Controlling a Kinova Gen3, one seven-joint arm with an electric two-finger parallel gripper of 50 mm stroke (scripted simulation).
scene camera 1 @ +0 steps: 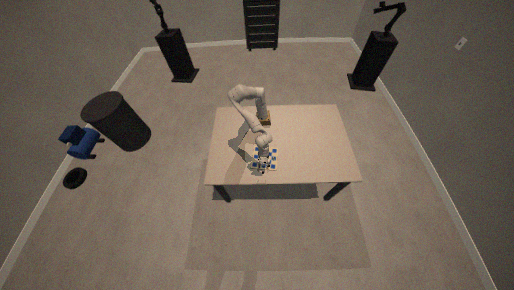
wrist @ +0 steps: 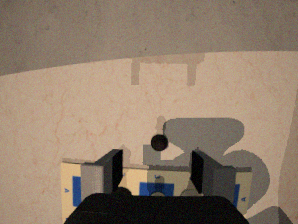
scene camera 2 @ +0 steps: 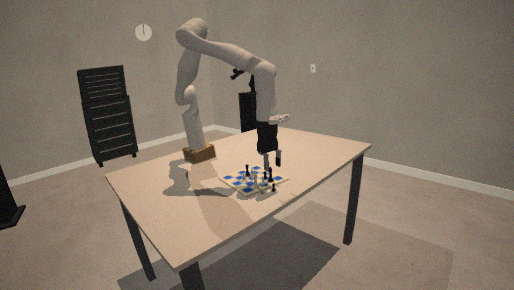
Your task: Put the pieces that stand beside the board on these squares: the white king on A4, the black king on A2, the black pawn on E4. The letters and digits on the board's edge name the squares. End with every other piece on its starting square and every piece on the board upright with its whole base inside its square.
Labels:
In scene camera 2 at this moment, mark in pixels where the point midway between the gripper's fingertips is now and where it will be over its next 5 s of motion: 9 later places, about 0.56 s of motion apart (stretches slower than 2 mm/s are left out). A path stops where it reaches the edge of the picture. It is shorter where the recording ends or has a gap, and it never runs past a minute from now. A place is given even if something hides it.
The gripper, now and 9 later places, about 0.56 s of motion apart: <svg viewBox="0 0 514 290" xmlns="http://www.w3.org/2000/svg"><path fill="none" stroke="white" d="M272 168L272 168L272 169L272 173L272 178L272 181L273 181L273 182L273 188L273 187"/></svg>

